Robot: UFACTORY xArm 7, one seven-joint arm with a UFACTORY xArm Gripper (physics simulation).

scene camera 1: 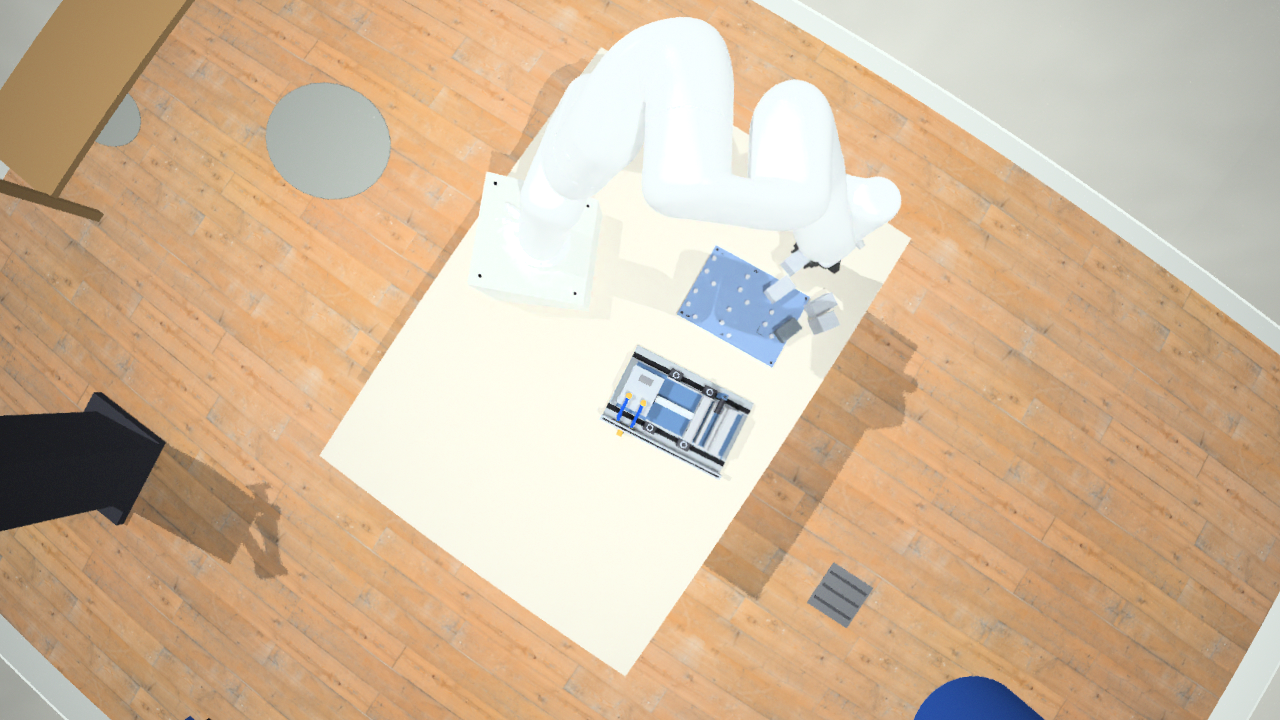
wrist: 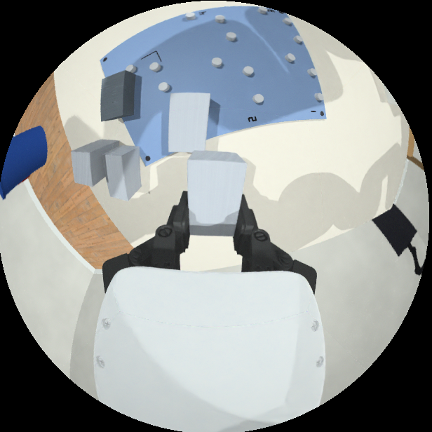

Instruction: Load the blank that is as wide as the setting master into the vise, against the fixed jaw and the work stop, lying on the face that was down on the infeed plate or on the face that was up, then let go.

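Frame: origin at the arm's base, x right, y back, z down, level; centimetres.
Seen in the pictures: gripper, fingertip midpoint: [scene camera 1: 802,256]; arm's base at its link origin: [scene camera 1: 540,239].
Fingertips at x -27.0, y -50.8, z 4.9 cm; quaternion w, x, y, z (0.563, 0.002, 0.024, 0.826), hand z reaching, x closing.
Offsets run from my fingertips to a thing's top centre. "pt": to the spot under its first point.
My gripper [scene camera 1: 810,261] [wrist: 212,205] is shut on a light grey block @(dx +1.6, dy +0.6, dz -2.5 cm) [scene camera 1: 793,262] [wrist: 216,187], held beside the infeed plate's edge. The blue infeed plate @(dx +14.5, dy +5.2, dz +6.1 cm) [scene camera 1: 750,343] [wrist: 190,45] carries a second light block @(dx +7.5, dy +0.1, dz +3.3 cm) [scene camera 1: 780,289] [wrist: 189,122], just ahead of the held one in the wrist view, and a dark grey block @(dx +14.8, dy -6.2, dz +3.7 cm) [scene camera 1: 787,329] [wrist: 117,96] near a corner mark. Which block is the setting master I cannot tell. The vise @(dx +43.8, dy +6.4, dz -3.0 cm) [scene camera 1: 682,394] lies below the plate in the scene view; no block like the held one shows in it. The held block's underside is hidden.
Two grey blocks @(dx +5.8, dy -10.0, dz +2.5 cm) [scene camera 1: 821,313] [wrist: 123,172] stand close together off the plate's end, near the table edge. Small round studs stand on the plate. Blue levers @(pt dx +48.3, dy +14.1, dz -4.0 cm) [scene camera 1: 637,413] with orange ends are at the vise's left end. The white robot base [scene camera 1: 577,277] is left of the plate.
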